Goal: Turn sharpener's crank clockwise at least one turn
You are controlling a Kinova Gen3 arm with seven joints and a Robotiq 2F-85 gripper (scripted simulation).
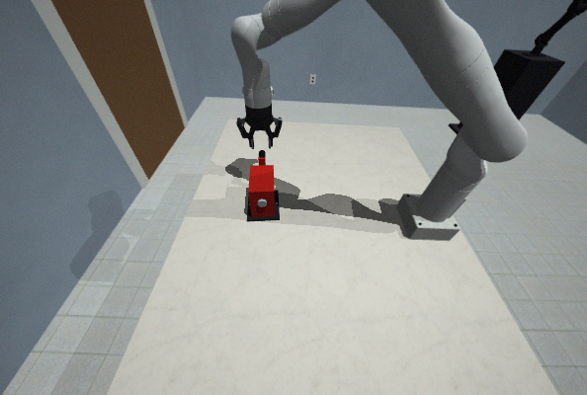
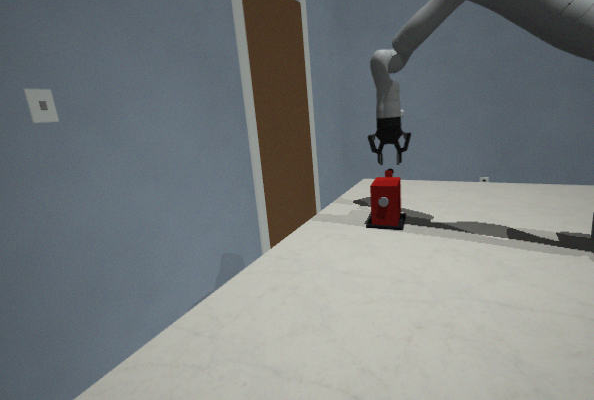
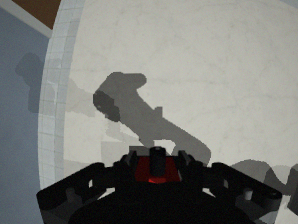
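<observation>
Now: the crank knob 4 cm below my hand and 1 cm to the left of it.
</observation>
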